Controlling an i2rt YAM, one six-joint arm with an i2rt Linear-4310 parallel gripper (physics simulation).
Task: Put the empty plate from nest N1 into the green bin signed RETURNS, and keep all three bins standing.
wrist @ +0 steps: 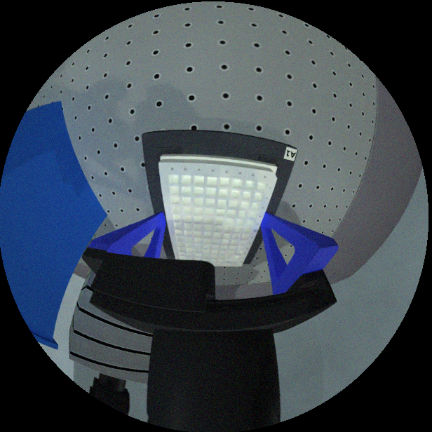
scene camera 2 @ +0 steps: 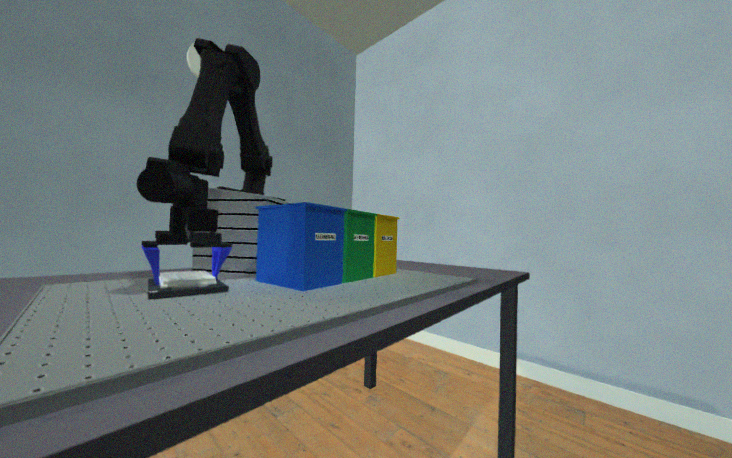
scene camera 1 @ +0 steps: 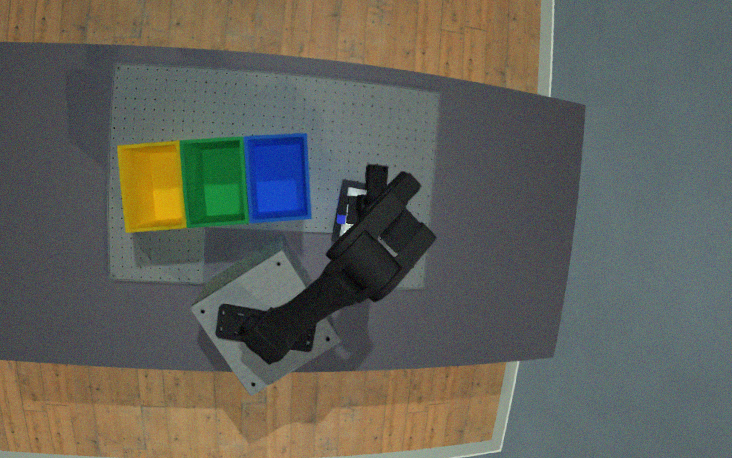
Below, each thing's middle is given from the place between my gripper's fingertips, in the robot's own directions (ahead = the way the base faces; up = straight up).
The white plate [scene camera 2: 187, 279] is 1 cm behind my hand and 1 cm above it. Also, from my hand: blue bin [scene camera 2: 300, 245] 5 cm ahead, 22 cm to the left, 8 cm above; then green bin [scene camera 1: 213, 170] 1 cm ahead, 35 cm to the left, 8 cm above; then dark rectangular nest [scene camera 2: 180, 292] 1 cm behind, 1 cm below.
